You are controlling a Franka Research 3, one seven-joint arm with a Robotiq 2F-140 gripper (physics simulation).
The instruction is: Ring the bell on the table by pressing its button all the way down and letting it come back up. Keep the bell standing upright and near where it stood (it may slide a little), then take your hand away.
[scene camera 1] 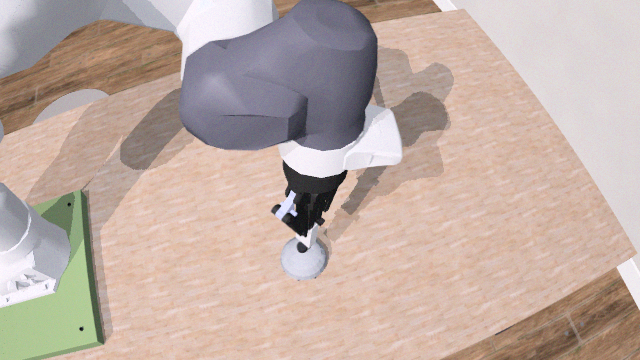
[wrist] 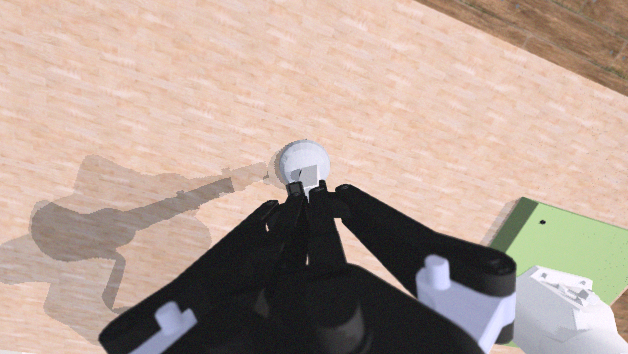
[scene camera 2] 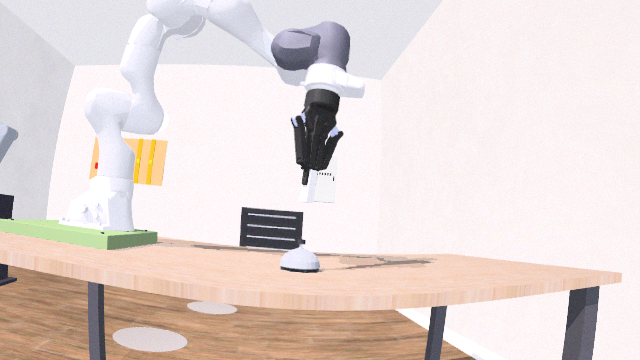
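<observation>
The bell (scene camera 1: 304,263) (scene camera 2: 299,262) (wrist: 303,154), a light grey dome on a dark base, stands upright on the table (scene camera 1: 450,210) (scene camera 2: 200,280). Its black button (scene camera 1: 301,247) (scene camera 2: 301,242) stands up above the dome. My gripper (scene camera 1: 307,237) (scene camera 2: 308,193) (wrist: 312,178) is shut with nothing between its fingers. Its tips point down and hang well above the bell, with a wide gap to the button in the second scene view. In the wrist view the fingertips overlap the lower edge of the dome, and the button is hard to make out.
The green base plate (scene camera 1: 60,320) (scene camera 2: 132,240) (wrist: 585,230) carries the arm's foot to the left of the bell in the scene views. A black slatted panel (scene camera 2: 271,237) shows behind the table. The gripper and arm cast shadows on the table.
</observation>
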